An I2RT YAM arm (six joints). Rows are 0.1 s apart.
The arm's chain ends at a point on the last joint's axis. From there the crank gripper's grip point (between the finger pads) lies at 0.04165 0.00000 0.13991 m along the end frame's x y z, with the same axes.
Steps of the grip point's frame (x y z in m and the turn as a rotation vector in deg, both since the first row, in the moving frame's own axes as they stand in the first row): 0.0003 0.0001 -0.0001 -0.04 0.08 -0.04; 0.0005 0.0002 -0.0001 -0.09 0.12 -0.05; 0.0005 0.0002 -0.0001 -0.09 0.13 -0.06; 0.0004 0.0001 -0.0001 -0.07 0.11 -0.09; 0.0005 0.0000 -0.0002 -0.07 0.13 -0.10; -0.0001 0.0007 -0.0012 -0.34 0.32 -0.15; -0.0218 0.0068 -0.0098 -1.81 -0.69 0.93; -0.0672 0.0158 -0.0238 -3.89 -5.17 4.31; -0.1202 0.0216 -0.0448 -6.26 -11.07 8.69; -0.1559 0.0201 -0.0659 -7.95 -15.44 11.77
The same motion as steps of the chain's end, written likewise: 0.0001 0.0000 0.0000 -0.04 0.08 -0.04; 0.0002 0.0000 0.0000 -0.09 0.12 -0.05; 0.0002 0.0000 0.0000 -0.09 0.13 -0.06; 0.0001 0.0000 0.0000 -0.07 0.11 -0.09; 0.0002 -0.0001 -0.0001 -0.07 0.13 -0.10; -0.0009 0.0000 -0.0010 -0.34 0.32 -0.15; -0.0201 0.0017 -0.0102 -1.81 -0.69 0.93; -0.0540 0.0036 -0.0265 -3.89 -5.17 4.31; -0.0911 0.0019 -0.0490 -6.26 -11.07 8.69; -0.1147 -0.0042 -0.0699 -7.95 -15.44 11.77
